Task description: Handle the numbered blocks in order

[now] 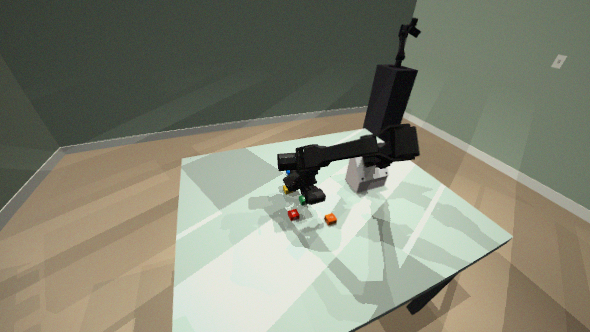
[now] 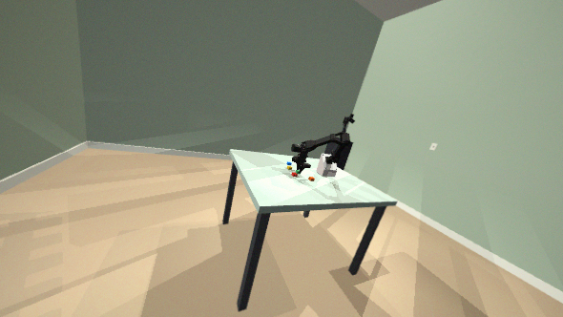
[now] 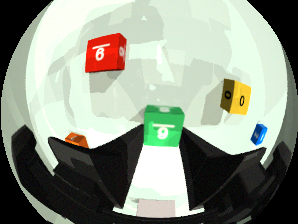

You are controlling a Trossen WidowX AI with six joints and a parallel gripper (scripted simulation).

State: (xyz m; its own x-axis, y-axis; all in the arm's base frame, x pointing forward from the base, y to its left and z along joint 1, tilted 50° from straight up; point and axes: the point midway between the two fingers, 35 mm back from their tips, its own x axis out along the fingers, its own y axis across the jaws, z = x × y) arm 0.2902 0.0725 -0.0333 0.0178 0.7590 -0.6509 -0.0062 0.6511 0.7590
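My gripper tip is right at the green block. Also, from my gripper tip: yellow block 40 mm ahead, 80 mm to the right; red block 70 mm ahead, 50 mm to the left; orange block 50 mm behind, 120 mm to the left.
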